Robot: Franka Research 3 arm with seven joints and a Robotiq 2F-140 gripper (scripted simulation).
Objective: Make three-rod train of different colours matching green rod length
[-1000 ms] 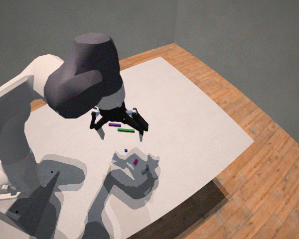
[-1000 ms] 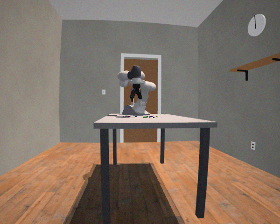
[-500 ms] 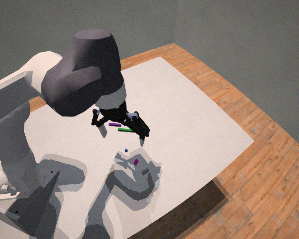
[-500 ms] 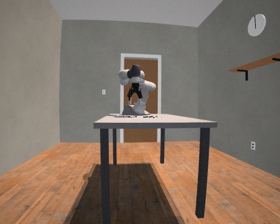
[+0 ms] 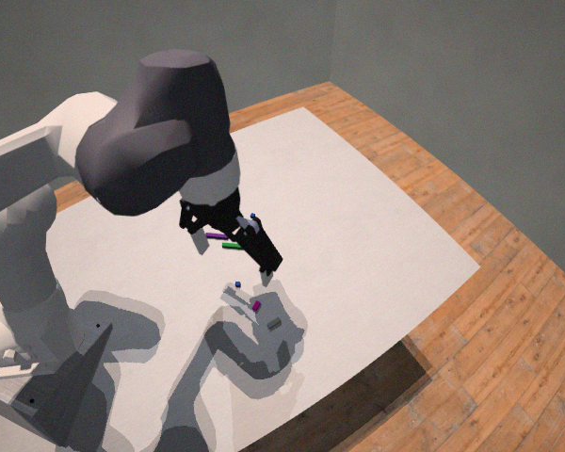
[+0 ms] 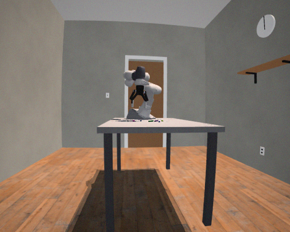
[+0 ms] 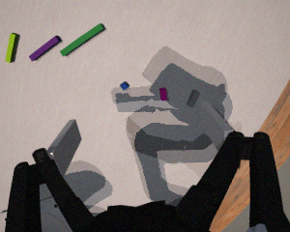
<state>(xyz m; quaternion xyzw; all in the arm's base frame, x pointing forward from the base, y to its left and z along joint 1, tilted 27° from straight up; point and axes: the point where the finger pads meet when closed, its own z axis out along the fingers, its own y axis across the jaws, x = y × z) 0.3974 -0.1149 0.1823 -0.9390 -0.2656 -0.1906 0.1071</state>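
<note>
The magenta rod is 10 mm ahead of my hand, 50 mm to the right of it and 130 mm below it. From my hand the other things lie so: green rod (30 mm ahead, 110 mm to the left, 130 mm below); then grey rod (30 mm ahead, 100 mm to the right, 130 mm below); then purple rod (170 mm to the left, 130 mm below).
</note>
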